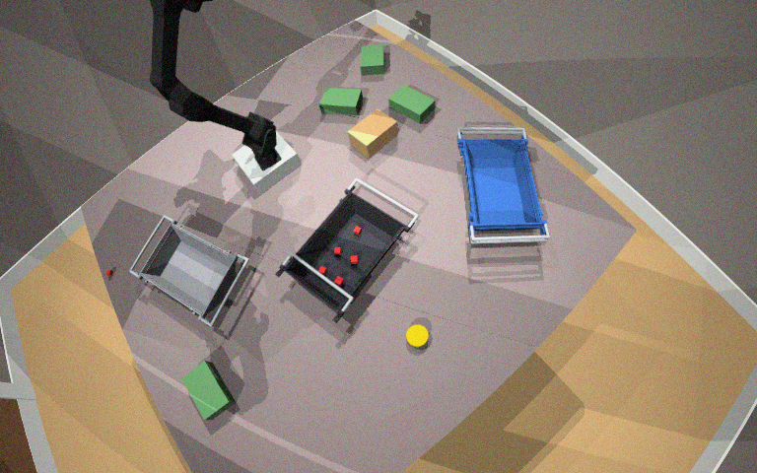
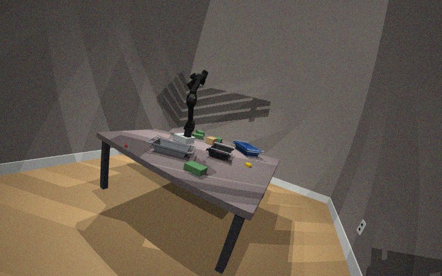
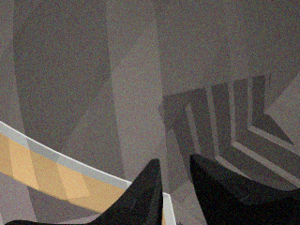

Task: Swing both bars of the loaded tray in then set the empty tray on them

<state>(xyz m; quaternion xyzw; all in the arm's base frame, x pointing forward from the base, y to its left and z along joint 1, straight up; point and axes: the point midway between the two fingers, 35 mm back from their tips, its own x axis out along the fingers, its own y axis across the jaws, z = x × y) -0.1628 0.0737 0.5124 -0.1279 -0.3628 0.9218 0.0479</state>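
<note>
Right now the grey tray is 350 mm ahead of my gripper tip, 430 mm to the right of it and 520 mm below it. Round my gripper tip: yellow disc (830 mm ahead, 30 mm to the right, 550 mm below); then orange block (290 mm ahead, 210 mm to the left, 530 mm below).
</note>
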